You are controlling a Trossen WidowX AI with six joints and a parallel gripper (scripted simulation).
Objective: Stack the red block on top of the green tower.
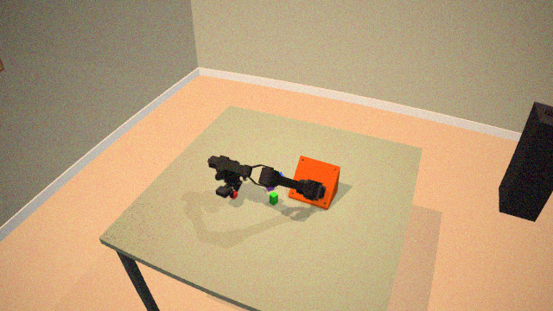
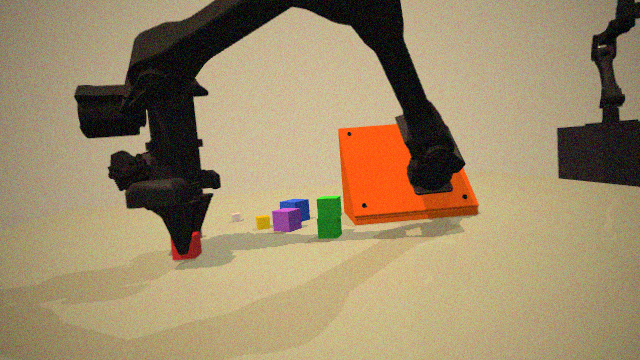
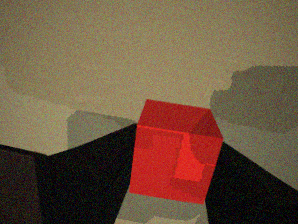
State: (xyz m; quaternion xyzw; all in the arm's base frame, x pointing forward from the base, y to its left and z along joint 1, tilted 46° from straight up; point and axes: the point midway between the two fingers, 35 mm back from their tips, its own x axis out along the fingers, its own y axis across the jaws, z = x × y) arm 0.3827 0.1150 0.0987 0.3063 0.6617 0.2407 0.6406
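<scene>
Right now the purple block is 13 cm to the right of my gripper tip, 13 cm behind it and 1 cm above it. Also, from my gripper tip: red block 1 cm above; then yellow block 16 cm to the right, 9 cm behind; then grey block 13 cm to the right, 1 cm ahead.
</scene>
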